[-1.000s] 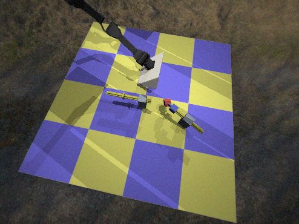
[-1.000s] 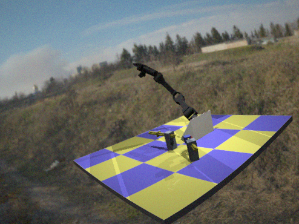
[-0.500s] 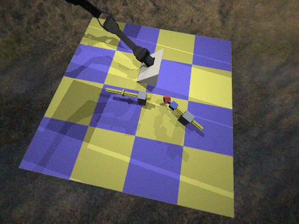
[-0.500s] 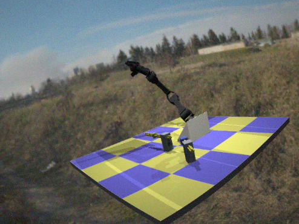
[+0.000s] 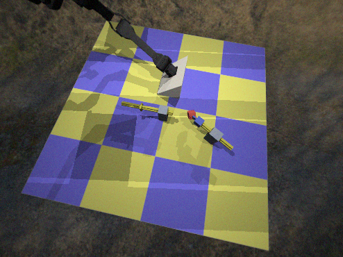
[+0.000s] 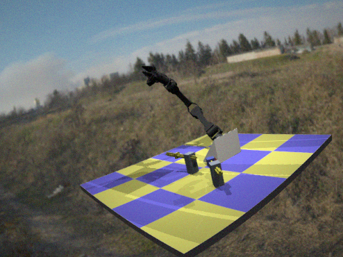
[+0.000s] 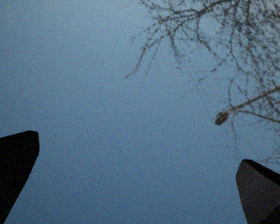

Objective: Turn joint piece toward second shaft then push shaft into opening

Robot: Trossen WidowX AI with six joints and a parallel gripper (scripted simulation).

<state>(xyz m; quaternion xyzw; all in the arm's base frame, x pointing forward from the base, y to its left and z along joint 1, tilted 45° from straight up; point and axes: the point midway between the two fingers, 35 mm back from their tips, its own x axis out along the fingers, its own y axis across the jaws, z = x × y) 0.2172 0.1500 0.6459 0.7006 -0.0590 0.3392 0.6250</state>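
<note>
Right now my gripper tip is 60 cm above the red joint piece, 52 cm to the right of it and 2 cm short of it.
</note>
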